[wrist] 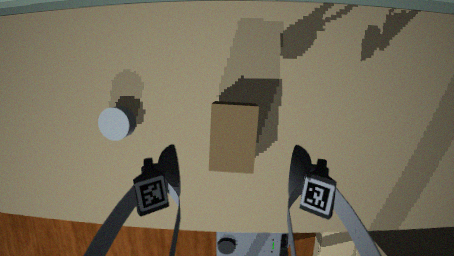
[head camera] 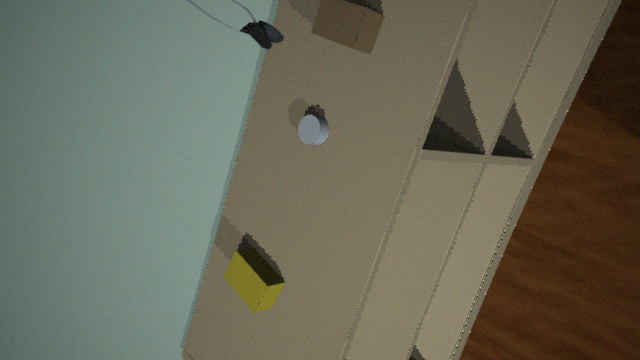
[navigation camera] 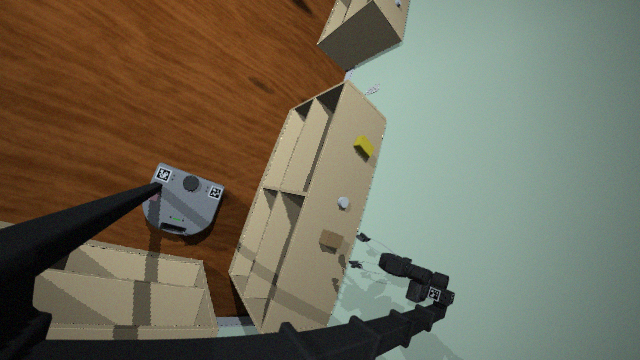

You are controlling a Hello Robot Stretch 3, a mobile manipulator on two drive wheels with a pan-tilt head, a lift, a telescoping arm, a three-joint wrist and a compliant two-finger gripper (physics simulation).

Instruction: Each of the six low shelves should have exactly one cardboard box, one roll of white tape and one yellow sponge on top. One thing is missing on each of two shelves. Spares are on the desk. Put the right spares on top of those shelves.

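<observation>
A brown cardboard box (head camera: 345, 25) (navigation camera: 331, 240) (wrist: 233, 137) stands upright on top of a low shelf (head camera: 350, 175) (navigation camera: 335, 175) (wrist: 60, 175). A roll of white tape (head camera: 312, 130) (navigation camera: 343, 202) (wrist: 114, 124) and a yellow sponge (head camera: 255, 282) (navigation camera: 363, 146) are on the same top, in a row with it. My gripper (navigation camera: 359, 251) (wrist: 234, 162) is open and empty. Its fingers are wide apart and clear of the box, above and toward the wall side. In the head view one fingertip shows at the top. The desk does not show.
Another low shelf (navigation camera: 360, 40) stands beyond, with a small white thing on top, cut off by the frame. A third shelf unit (navigation camera: 207, 310) is at the lower left. My base (navigation camera: 182, 200) (wrist: 252, 245) stands on the wooden floor before the shelf. My arm (navigation camera: 225, 350) reaches across toward the green wall.
</observation>
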